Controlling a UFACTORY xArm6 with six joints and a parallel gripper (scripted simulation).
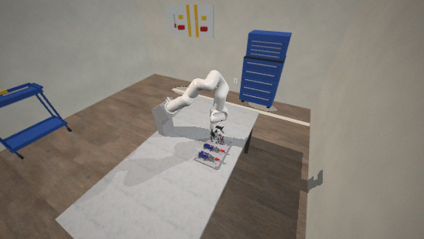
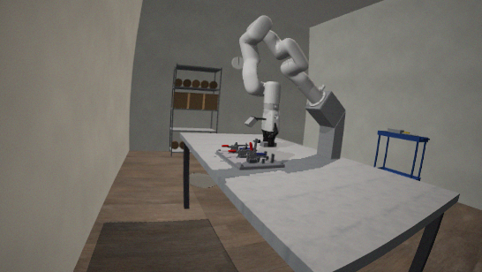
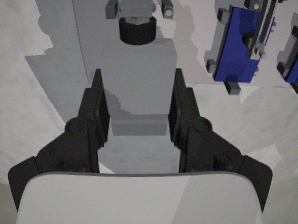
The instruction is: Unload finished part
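Right now the finished grey part is 1 cm below my hand and 1 cm behind it. The rest, counted from my hand: grey fixture plate (10 cm to the right, 10 cm below, 6 cm ahead).
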